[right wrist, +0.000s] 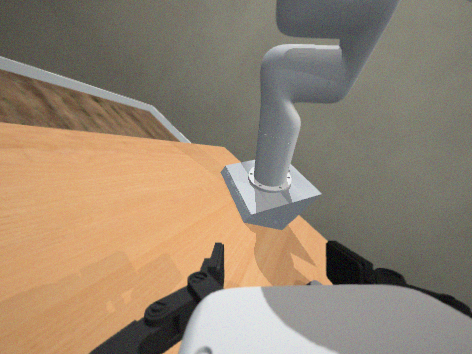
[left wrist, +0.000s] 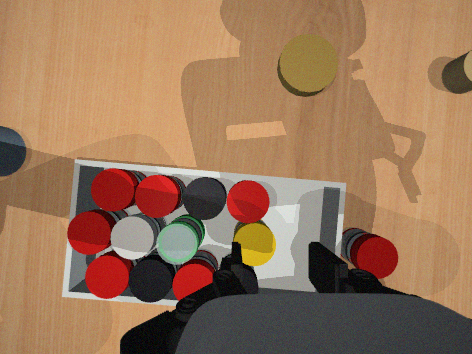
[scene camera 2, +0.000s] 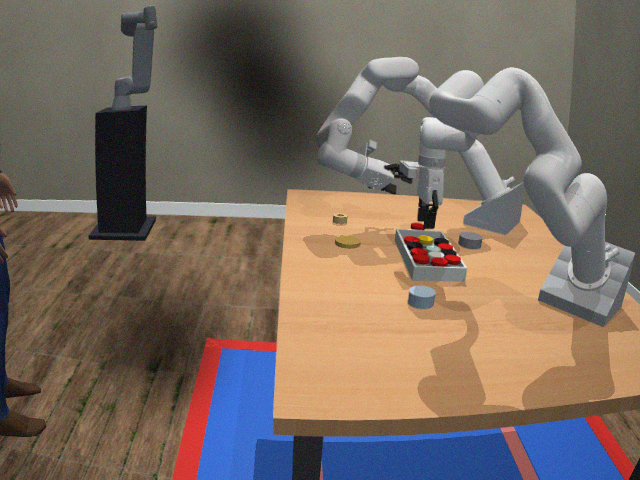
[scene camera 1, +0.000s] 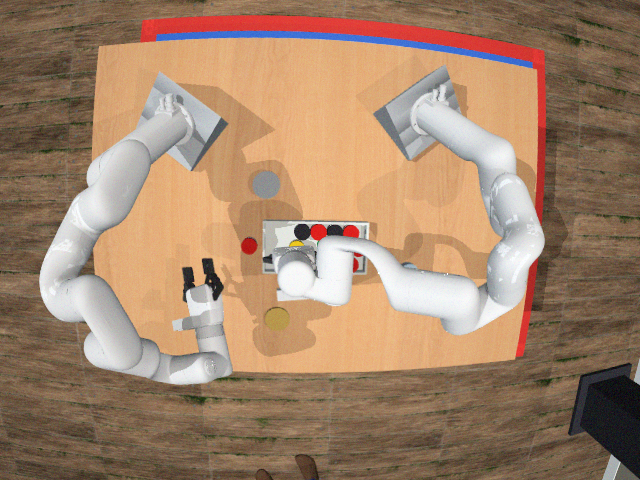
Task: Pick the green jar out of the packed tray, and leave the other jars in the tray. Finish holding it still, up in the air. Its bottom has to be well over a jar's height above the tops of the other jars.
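Places are measured from the left arm's base along level axes (x ahead, y right, z down), in millimetres.
Pixels of known places: left gripper, fingertip midpoint: [left wrist: 274, 260] [scene camera 2: 425, 225]; right gripper, fingertip midpoint: [right wrist: 274, 259] [scene camera 2: 403, 185] [scene camera 1: 196, 262]; left arm's base at its link origin: [scene camera 2: 589, 270] [scene camera 1: 427, 113]; right arm's base at its link origin: [right wrist: 269, 178] [scene camera 2: 496, 197] [scene camera 1: 174, 122].
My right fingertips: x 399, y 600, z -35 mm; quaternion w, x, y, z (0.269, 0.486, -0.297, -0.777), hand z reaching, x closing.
Note:
For each thing: its middle in the pictures, then the offset to it from my right fingertips.
- green jar at the middle of its body: [left wrist: 182, 237] [scene camera 2: 432, 255] dy -338, dx -26, dz +105 mm
- tray at the middle of its body: [left wrist: 208, 233] [scene camera 2: 428, 253] [scene camera 1: 315, 247] dy -310, dx -22, dz +110 mm
- white jar at the middle of its body: [left wrist: 142, 231] [scene camera 2: 435, 261] dy -382, dx -23, dz +105 mm
- yellow jar at the middle of its body: [left wrist: 252, 237] [scene camera 2: 424, 245] dy -259, dx -21, dz +105 mm
- red jar at the middle of its body: [left wrist: 363, 249] [scene camera 1: 249, 245] [scene camera 2: 417, 231] dy -130, dx -27, dz +109 mm
- grey cylinder at the middle of its body: [scene camera 1: 266, 184] [scene camera 2: 470, 240] dy -176, dx -191, dz +114 mm
- mustard disc at the middle of its body: [left wrist: 306, 66] [scene camera 2: 347, 242] [scene camera 1: 277, 318] dy -205, dx +190, dz +123 mm
- blue-grey cylinder at the middle of its body: [scene camera 2: 421, 297] dy -579, dx +56, dz +114 mm
- small tan object at the middle of its body: [left wrist: 470, 71] [scene camera 2: 340, 218] dy -7, dx +196, dz +118 mm
The green jar [scene camera 2: 433, 249] [left wrist: 177, 242], pale-topped with a green rim, stands in the tray [scene camera 1: 263, 246] [scene camera 2: 439, 273] [left wrist: 290, 270] among red, black and white jars. The white jar [left wrist: 132, 237] is beside it; the yellow jar [scene camera 2: 425, 239] [left wrist: 256, 243] stands across a small gap. A red jar [scene camera 1: 249, 245] [scene camera 2: 417, 225] [left wrist: 377, 256] stands outside the tray's end. My left gripper [scene camera 2: 427, 221] [left wrist: 274, 260] is open and empty, pointing down above the tray's emptier end, to the right of the green jar in the left wrist view. My right gripper [scene camera 1: 197, 266] [right wrist: 274, 259] is open and empty, away from the tray.
A grey cylinder [scene camera 1: 266, 184] [scene camera 2: 470, 240], a mustard disc [scene camera 1: 277, 319] [scene camera 2: 347, 241] [left wrist: 308, 63] and a blue-grey cylinder [scene camera 2: 421, 297] [left wrist: 7, 151] stand around the tray. A small tan object [scene camera 2: 340, 219] [left wrist: 456, 75] stands farther off. The left forearm covers part of the tray in scene camera 1.

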